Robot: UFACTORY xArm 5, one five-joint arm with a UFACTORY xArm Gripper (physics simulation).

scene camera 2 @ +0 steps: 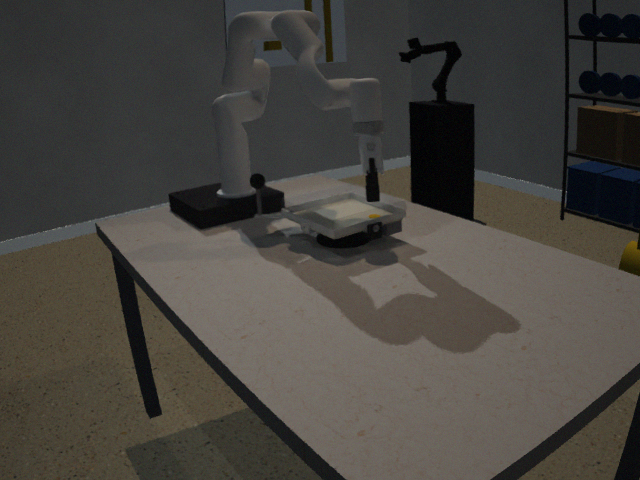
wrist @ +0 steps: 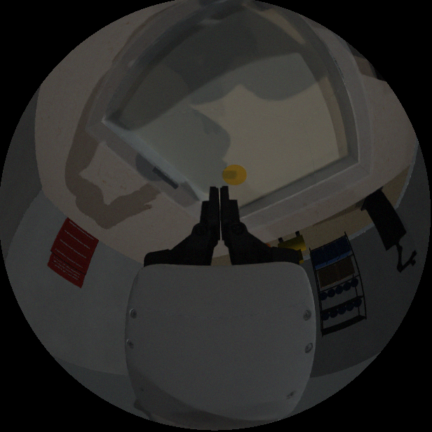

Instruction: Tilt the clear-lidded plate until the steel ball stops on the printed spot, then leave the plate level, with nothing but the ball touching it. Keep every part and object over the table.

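The clear-lidded plate [scene camera 2: 323,225] [wrist: 295,193] rests on a dark round base [scene camera 2: 342,239] near the back of the table. Its exact tilt is hard to tell. The printed spot [scene camera 2: 374,215] [wrist: 239,176] is orange-yellow and lies near one corner of the plate. A small dark patch shows on the spot in the wrist view; I cannot tell what it is. The steel ball cannot be made out in either view. My gripper [scene camera 2: 372,200] [wrist: 219,197] is shut and empty, pointing down at the spot's corner of the plate. Whether its tips touch the lid or rim is unclear.
A thin post with a black knob [scene camera 2: 257,180] stands at the plate's left corner, beside the arm's black base block [scene camera 2: 206,204]. A black block [scene camera 2: 374,229] sits on the plate's near side. The table [scene camera 2: 310,335] extends toward the camera. A black pedestal [scene camera 2: 442,155] stands behind it.
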